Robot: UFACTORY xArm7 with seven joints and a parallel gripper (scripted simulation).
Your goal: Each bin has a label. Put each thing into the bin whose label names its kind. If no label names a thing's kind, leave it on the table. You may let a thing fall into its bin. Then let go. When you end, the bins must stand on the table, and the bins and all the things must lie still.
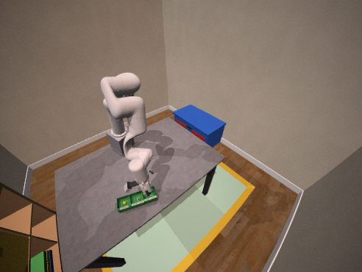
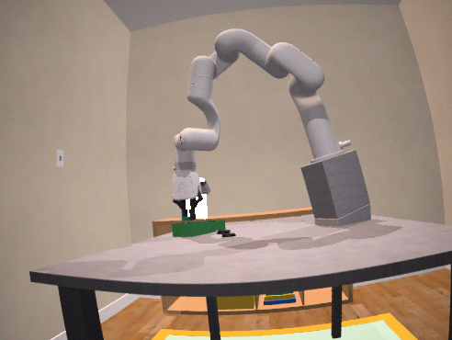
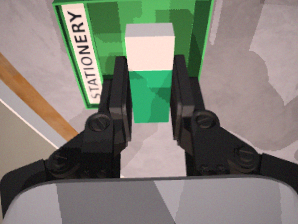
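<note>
Now: the yellow nut 8 cm to the right of my hand and 7 cm below it. The rest, counted from my hand: black cylinder (12 cm behind, 7 cm below, 2 cm to the right); green three-compartment bin (8 cm to the right, 6 cm below); eraser-like block (2 cm below, 1 cm to the right).
</note>
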